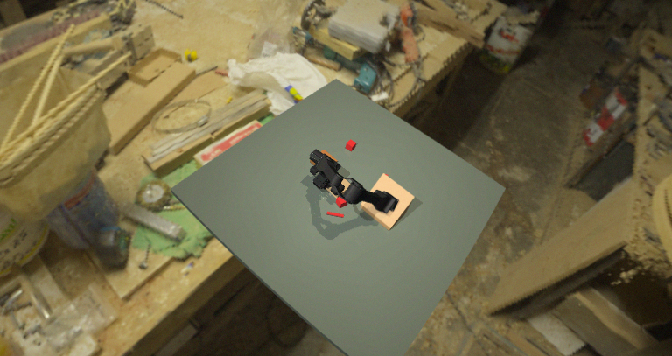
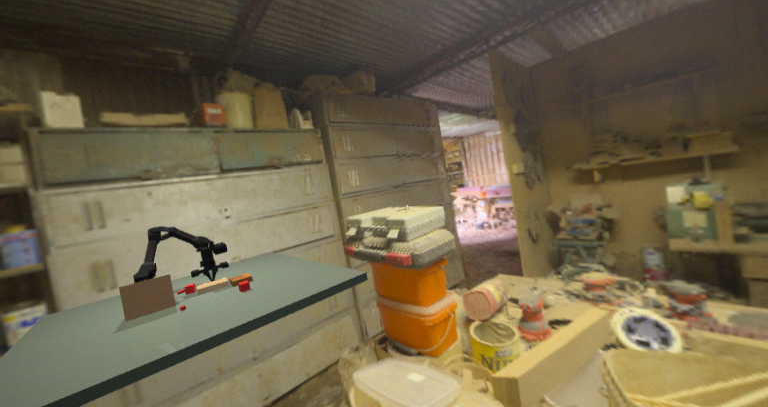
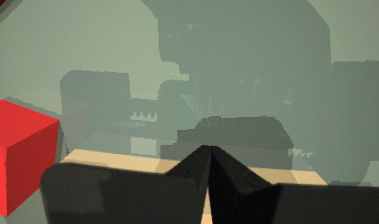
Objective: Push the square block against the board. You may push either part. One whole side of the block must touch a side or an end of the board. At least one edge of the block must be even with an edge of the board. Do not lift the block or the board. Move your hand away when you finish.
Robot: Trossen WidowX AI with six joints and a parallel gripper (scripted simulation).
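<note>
Now: the light tan board 20 mm behind my gripper tip and 60 mm to the right of it. The rest, counted from my gripper tip: square block (110 mm ahead, 140 mm to the right); red stick (130 mm behind, 90 mm to the left, 10 mm below).
</note>
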